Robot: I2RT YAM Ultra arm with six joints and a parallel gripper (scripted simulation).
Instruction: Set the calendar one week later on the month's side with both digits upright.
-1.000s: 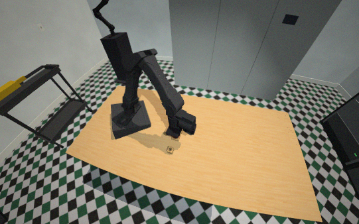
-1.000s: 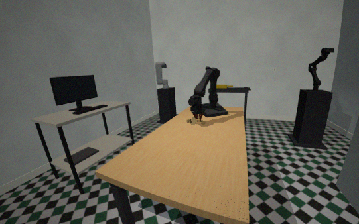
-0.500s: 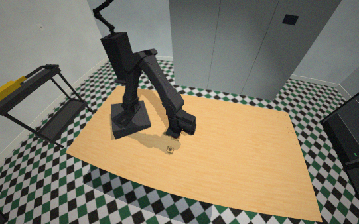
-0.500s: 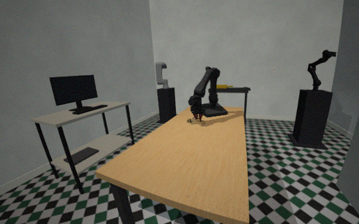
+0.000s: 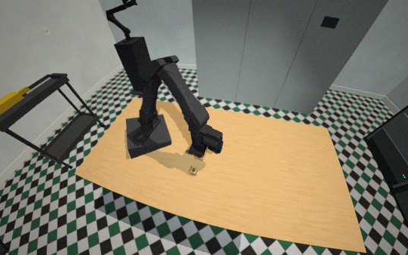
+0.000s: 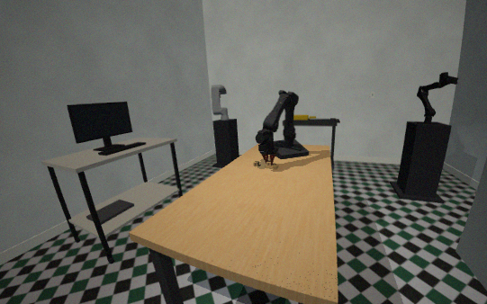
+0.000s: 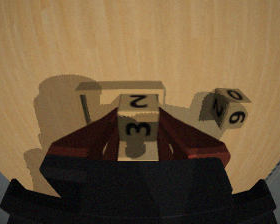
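The wooden tray lies 2 cm to the left of my hand and 2 cm below it. Round my hand: wooden cube 9 cm to the right, 1 cm below.
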